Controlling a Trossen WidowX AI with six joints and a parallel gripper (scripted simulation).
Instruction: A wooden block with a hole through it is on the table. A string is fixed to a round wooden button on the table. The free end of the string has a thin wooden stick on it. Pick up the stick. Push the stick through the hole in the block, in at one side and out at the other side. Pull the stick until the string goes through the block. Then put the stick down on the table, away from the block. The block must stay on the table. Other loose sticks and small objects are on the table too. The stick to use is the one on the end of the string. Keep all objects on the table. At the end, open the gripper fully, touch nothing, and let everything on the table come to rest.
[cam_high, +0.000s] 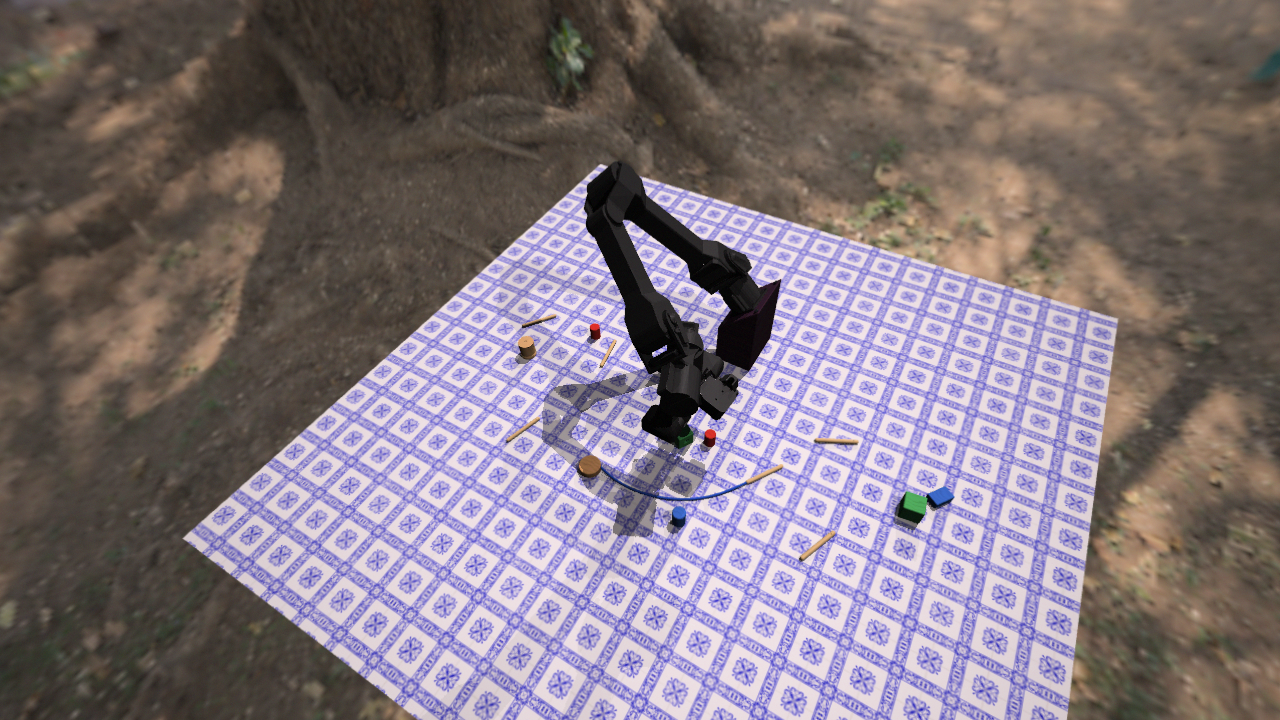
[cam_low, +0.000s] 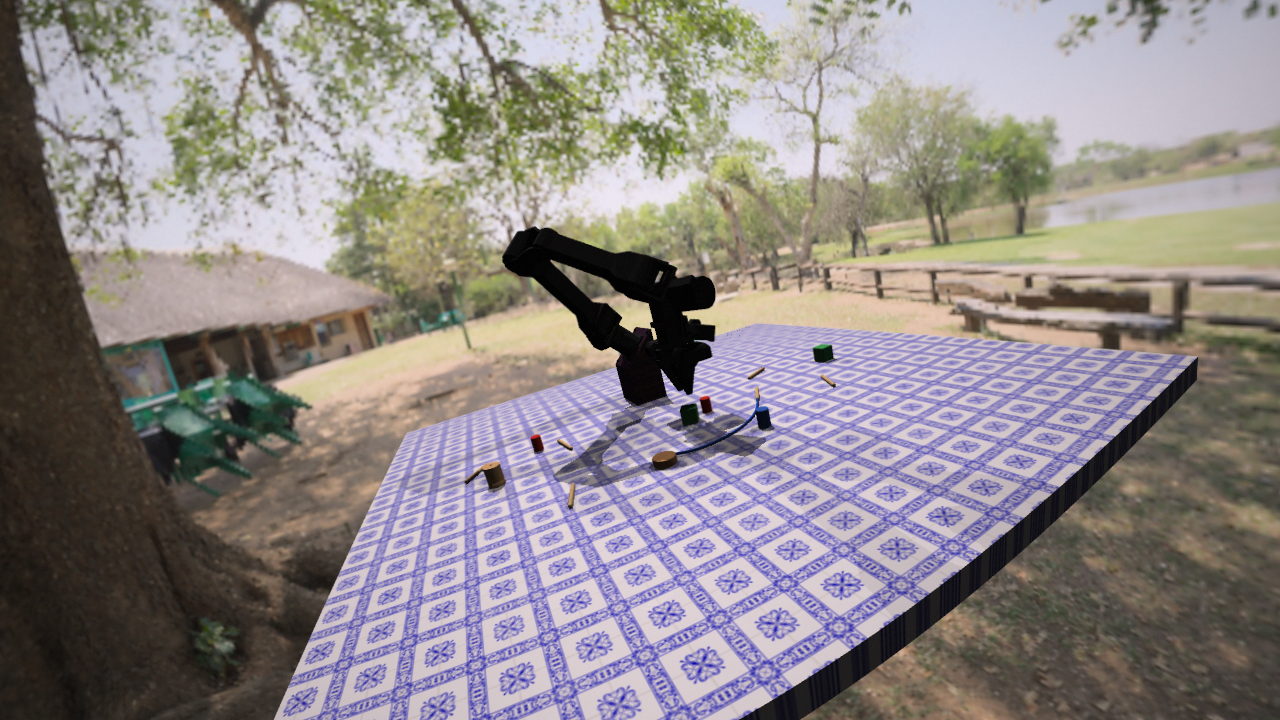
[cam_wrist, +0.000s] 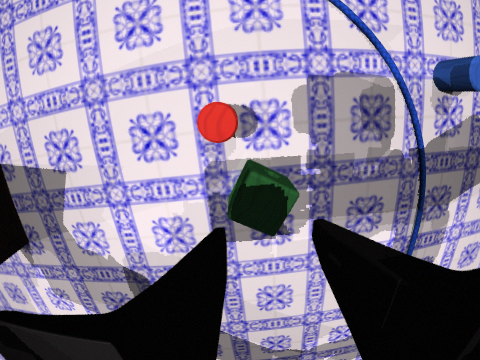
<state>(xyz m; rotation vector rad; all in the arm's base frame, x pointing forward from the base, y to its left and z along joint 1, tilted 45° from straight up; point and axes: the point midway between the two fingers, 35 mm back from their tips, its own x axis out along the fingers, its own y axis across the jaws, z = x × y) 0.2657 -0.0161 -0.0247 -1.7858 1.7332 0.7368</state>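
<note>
Now: the string 140 mm to the left of my gripper tip, 60 mm below it and 20 mm ahead of it. From my gripper tip the other things lie so: round wooden button 140 mm ahead, 110 mm to the right, 50 mm below; thin stick 150 mm to the left, 60 mm below; blue cylinder 140 mm ahead, 80 mm to the left, 40 mm below.
</note>
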